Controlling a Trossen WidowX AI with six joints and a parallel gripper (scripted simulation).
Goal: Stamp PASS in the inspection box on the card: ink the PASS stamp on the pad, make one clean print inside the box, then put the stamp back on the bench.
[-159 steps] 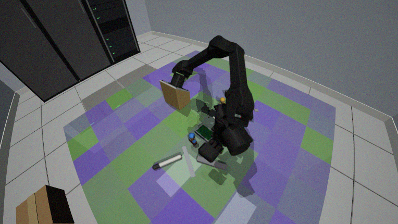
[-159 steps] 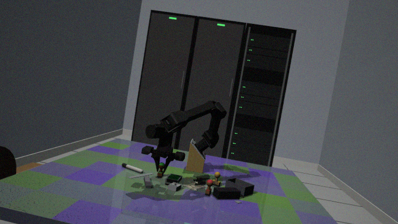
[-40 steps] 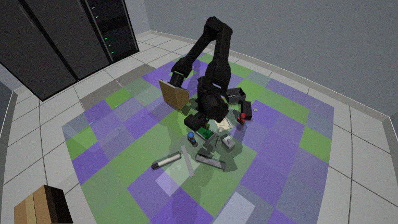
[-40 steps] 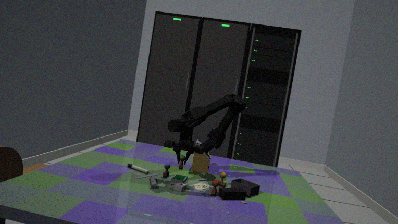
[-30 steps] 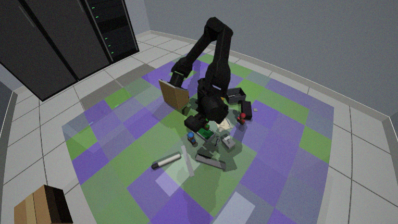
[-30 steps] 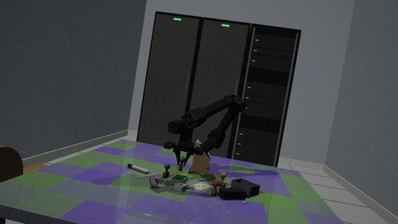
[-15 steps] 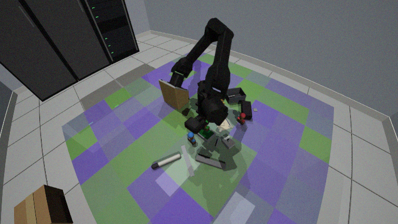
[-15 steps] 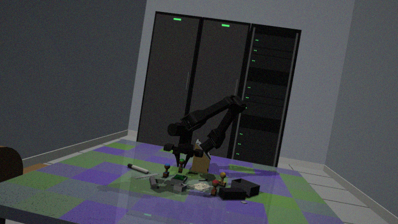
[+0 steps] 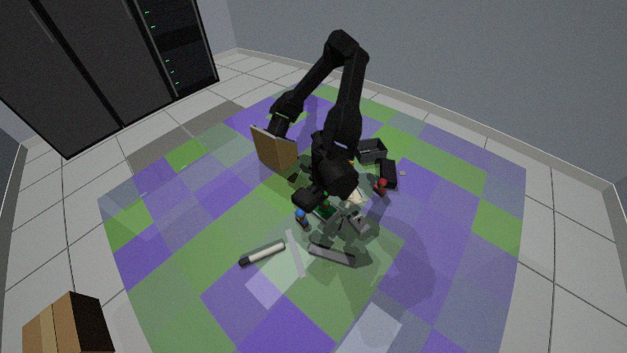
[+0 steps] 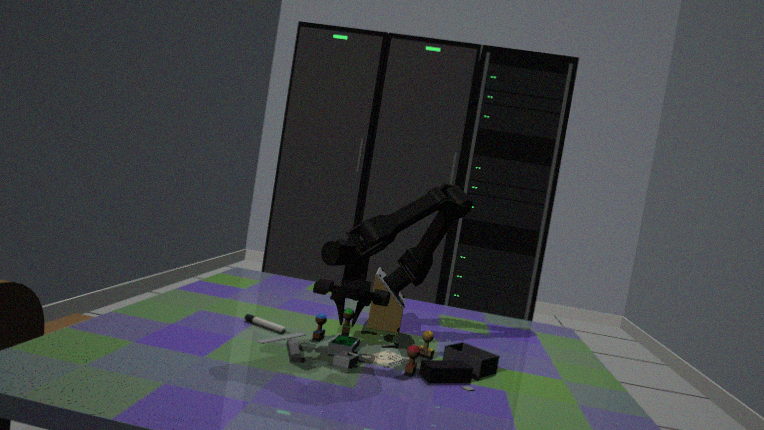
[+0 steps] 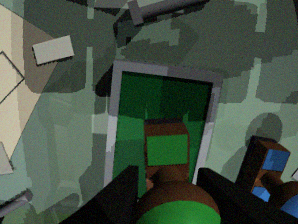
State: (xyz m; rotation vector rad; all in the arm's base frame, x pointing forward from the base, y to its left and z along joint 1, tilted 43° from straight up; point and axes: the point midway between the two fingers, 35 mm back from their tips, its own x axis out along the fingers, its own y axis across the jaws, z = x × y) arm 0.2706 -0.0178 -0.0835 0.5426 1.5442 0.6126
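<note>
Now: the green ink pad 5 cm below my gripper tip. Round my gripper tip: green-knobbed stamp right at my gripper tip; then small white block 12 cm ahead, 3 cm to the left, 4 cm below; then blue-knobbed stamp 2 cm behind, 7 cm to the right, 3 cm below.
</note>
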